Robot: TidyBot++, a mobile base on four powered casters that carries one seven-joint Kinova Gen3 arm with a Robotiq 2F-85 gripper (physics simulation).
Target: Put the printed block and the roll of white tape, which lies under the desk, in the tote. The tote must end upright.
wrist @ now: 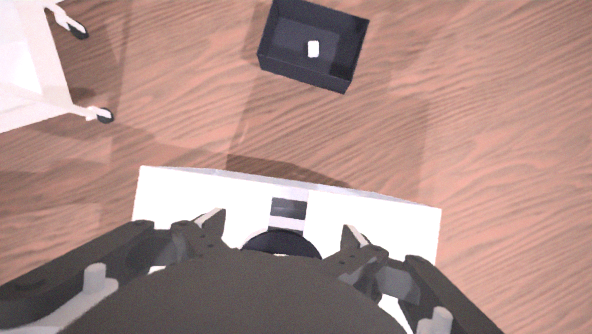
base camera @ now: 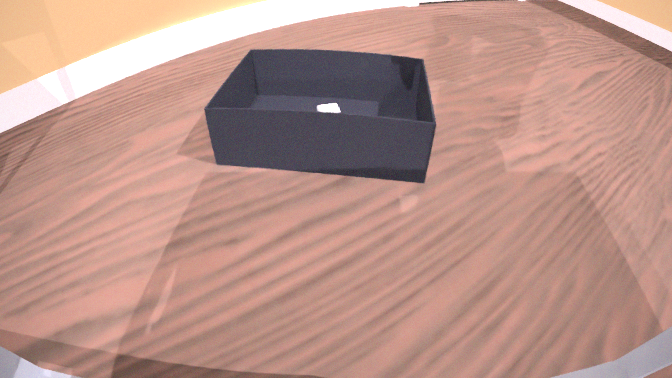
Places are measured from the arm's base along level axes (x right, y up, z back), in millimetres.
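Pixels of known places: gripper, fingertip midpoint: [wrist: 283,229].
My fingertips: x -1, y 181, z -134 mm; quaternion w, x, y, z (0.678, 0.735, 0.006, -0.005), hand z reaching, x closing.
For each thing: its middle in the pictures, then the offset to it from my fingertips.
- dark tote, body centre: [base camera: 325,103] [wrist: 311,46] dz -455, dx +0, dy -527 mm
- small white block, body centre: [base camera: 329,117] [wrist: 313,49] dz -466, dx +6, dy -560 mm
The dark tote [base camera: 320,142] [wrist: 305,72] stands upright on the wooden floor, in the middle of the base camera view and at the top of the wrist view. A small white block [base camera: 328,108] [wrist: 313,49] lies inside on its bottom. My gripper [wrist: 283,229] is open and empty, high above the white top of my own base, apart from the tote. The roll of white tape and the desk it lies under cannot be made out in these views.
My base's white top [wrist: 170,192] lies below the fingers. A white piece of furniture on casters [wrist: 52,65] stands left of the tote in the wrist view. A yellow wall [base camera: 75,30] with a white baseboard runs behind the tote.
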